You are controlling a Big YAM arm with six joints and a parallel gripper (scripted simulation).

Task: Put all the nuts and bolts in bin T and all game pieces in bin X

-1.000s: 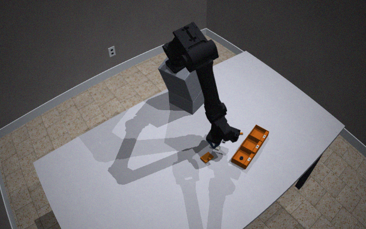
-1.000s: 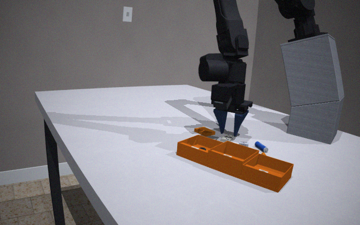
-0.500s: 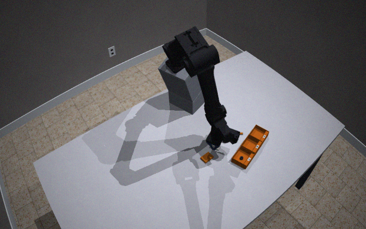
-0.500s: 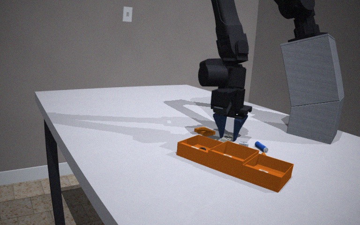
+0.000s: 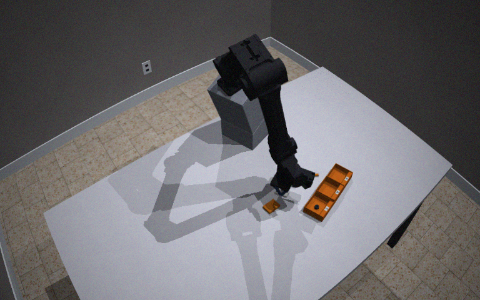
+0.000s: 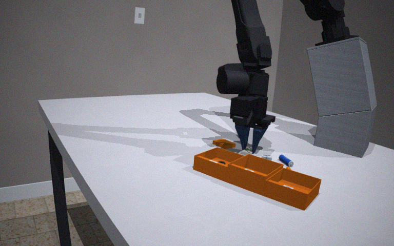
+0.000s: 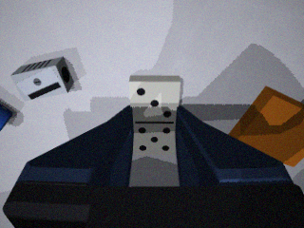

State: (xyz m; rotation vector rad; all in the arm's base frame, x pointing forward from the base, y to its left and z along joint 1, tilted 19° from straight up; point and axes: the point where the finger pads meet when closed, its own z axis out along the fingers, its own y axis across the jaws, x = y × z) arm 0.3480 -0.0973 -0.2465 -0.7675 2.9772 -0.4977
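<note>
Right now the small silver metal piece is 60 mm to the left of my hand. From my hand the other things lie so: blue battery 100 mm to the left, 40 mm behind; then white domino right at my hand; then flat orange block 70 mm to the right, 30 mm ahead.
</note>
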